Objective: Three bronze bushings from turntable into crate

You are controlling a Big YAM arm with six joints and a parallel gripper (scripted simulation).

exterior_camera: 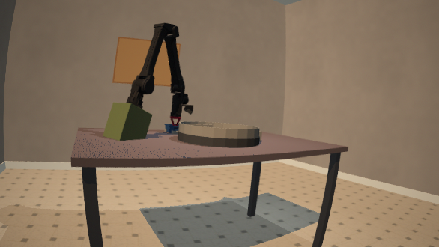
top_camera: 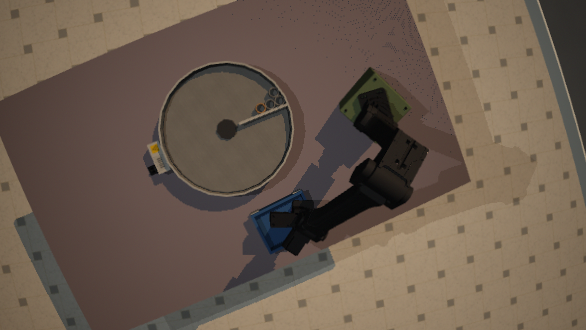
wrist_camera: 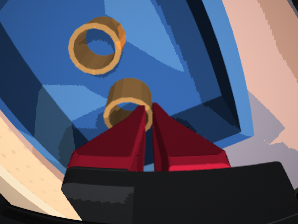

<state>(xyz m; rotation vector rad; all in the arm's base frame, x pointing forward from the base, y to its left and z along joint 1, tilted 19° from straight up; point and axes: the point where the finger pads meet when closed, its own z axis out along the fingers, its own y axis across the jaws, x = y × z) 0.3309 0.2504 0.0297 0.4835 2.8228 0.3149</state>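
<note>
My hand is 50 mm short of the blue crate, 20 mm to the right of it and 10 mm above it. From my hand the other things lie so: turntable 140 mm ahead, 330 mm to the right, 10 mm above.
</note>
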